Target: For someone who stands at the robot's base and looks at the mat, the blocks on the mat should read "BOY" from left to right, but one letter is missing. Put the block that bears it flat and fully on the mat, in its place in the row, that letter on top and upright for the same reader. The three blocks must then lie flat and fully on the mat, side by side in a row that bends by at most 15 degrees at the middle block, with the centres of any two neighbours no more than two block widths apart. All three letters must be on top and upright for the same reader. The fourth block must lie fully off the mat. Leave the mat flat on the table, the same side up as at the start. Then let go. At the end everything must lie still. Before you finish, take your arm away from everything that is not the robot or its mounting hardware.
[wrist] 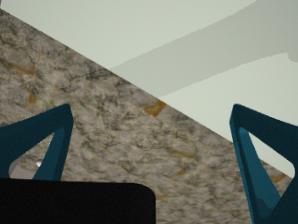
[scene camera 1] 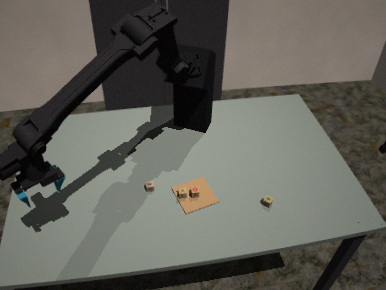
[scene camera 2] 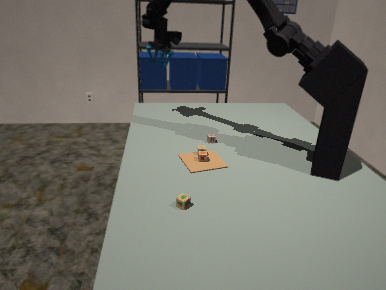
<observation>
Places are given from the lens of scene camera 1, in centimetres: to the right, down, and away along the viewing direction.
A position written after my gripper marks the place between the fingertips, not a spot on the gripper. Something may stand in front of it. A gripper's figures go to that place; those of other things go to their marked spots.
my gripper [scene camera 1: 43,198]: -44, 16, 101
tan mat [scene camera 1: 206,197]: 5, 20, 135
</observation>
